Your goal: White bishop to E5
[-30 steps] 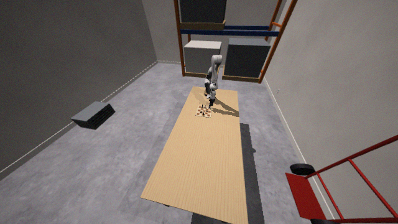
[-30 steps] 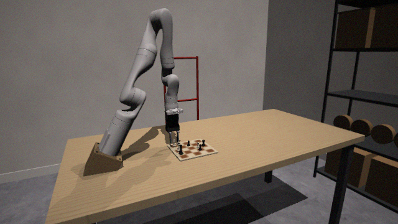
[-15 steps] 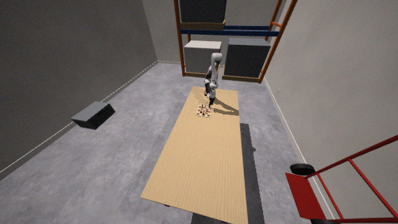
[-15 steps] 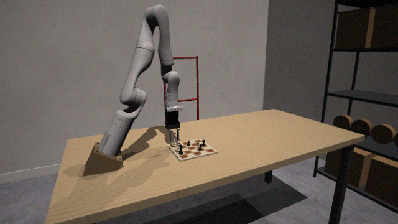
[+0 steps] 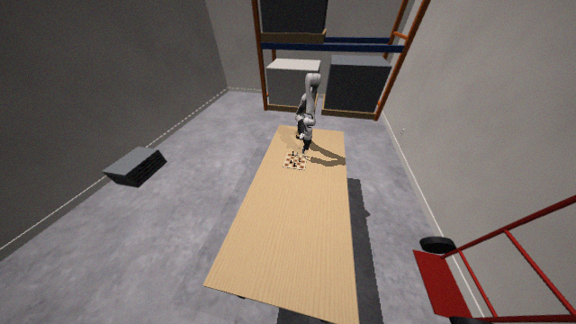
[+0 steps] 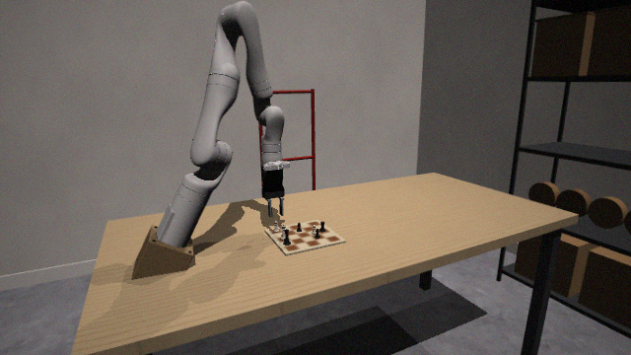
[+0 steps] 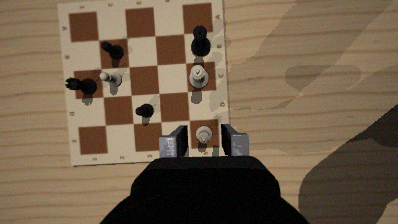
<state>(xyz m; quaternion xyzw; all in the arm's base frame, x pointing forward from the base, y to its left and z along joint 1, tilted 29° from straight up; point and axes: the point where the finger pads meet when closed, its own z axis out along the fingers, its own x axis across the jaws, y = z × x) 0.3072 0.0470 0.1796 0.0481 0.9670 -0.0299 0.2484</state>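
My gripper is now 60 mm above the white bishop and 10 mm to the right of it. The rest, counted from my hand: black piece (110 mm to the right, 50 mm below, 10 mm behind); then chessboard (80 mm to the right, 80 mm below, 70 mm ahead).
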